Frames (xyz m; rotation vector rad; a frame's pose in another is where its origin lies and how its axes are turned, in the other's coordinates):
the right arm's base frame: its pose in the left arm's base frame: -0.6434 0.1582 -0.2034 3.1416 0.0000 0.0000
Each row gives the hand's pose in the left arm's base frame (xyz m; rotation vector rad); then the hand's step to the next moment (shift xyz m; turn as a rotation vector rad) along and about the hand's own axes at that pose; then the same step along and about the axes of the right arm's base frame.
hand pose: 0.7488 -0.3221 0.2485 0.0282 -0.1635 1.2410
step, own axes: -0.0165 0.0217 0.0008 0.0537 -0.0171 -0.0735
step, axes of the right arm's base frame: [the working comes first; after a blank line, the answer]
step, axes of the left arm's base frame: -0.0257 -0.0085 -0.0030 0.0410 0.0530 -0.0640

-0.0257 0.0085 0.0030 0.0410 -0.0530 0.0640
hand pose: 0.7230 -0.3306 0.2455 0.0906 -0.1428 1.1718
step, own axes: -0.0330 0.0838 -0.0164 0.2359 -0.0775 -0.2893
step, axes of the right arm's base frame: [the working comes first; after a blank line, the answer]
step, axes of the left arm's base frame: -0.0888 0.0047 -0.0217 0.1800 0.2269 -0.2479

-0.0888 -0.0047 0.0217 0.1800 -0.2269 0.2479
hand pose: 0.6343 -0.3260 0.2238 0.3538 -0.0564 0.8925
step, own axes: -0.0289 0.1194 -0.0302 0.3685 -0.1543 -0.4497
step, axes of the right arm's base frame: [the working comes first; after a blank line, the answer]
step, axes of the left arm's base frame: -0.1131 0.0566 -0.0008 0.3070 0.3347 -0.3944

-0.1131 -0.0566 0.0008 0.3070 -0.3347 0.3944
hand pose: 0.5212 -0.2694 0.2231 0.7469 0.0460 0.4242
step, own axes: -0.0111 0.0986 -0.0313 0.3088 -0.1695 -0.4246
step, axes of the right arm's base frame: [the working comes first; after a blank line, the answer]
step, axes of the left arm's base frame: -0.0513 0.0804 0.0415 0.2626 0.2852 -0.3925

-0.0513 -0.0804 -0.0415 0.2626 -0.2852 0.3925
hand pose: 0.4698 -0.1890 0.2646 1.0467 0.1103 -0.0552
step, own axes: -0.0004 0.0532 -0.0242 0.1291 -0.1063 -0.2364
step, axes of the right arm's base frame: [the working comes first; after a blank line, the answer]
step, axes of the left arm's base frame: 0.0033 0.0475 0.0338 0.1025 0.1526 -0.2238

0.0033 -0.0475 -0.0338 0.1025 -0.1526 0.2238
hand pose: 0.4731 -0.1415 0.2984 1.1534 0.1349 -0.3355
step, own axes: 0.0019 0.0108 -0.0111 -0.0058 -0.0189 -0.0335
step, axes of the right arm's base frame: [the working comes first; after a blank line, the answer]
step, axes of the left arm's base frame: 0.0061 0.0137 0.0044 -0.0094 0.0248 -0.0284

0.0061 -0.0137 -0.0044 -0.0094 -0.0248 0.0284
